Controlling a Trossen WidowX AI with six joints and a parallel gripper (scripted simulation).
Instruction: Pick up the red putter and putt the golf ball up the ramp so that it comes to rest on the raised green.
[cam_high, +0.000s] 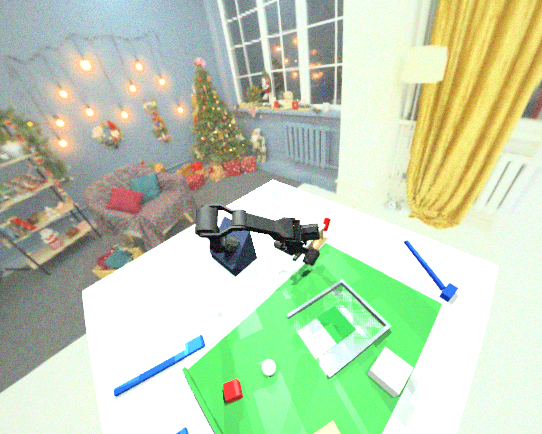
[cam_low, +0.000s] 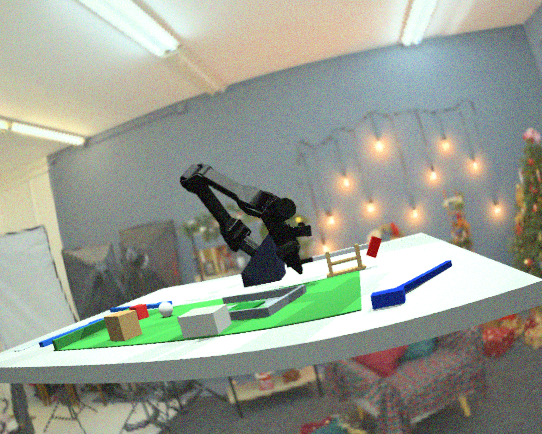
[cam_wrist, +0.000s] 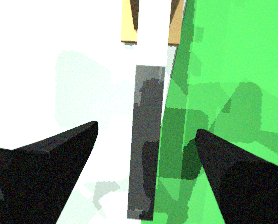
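Right now the red putter is 2 cm behind my gripper tip, 11 cm to the left of it and 3 cm above it. Also, from my gripper tip: white block 45 cm ahead, 12 cm to the right, 1 cm below; then white golf ball 21 cm ahead, 35 cm to the right, 1 cm below; then wooden gate 2 cm behind, 13 cm to the left.
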